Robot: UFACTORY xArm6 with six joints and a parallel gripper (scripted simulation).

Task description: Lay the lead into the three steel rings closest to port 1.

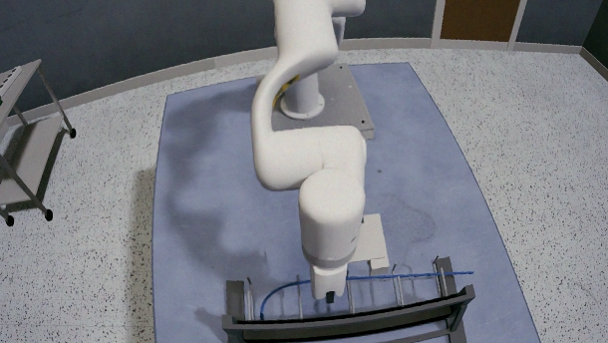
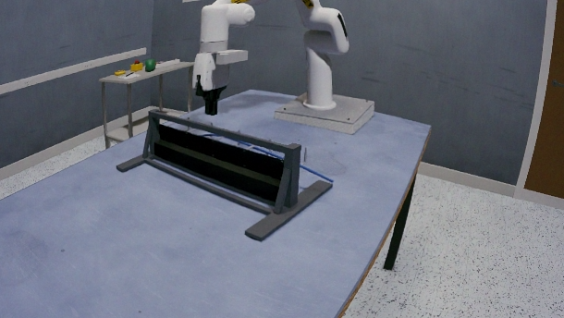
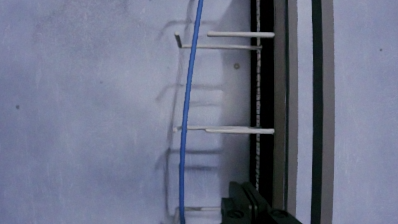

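My hand is 70 mm short of the rack, 40 mm to the right of it and 100 mm above it.
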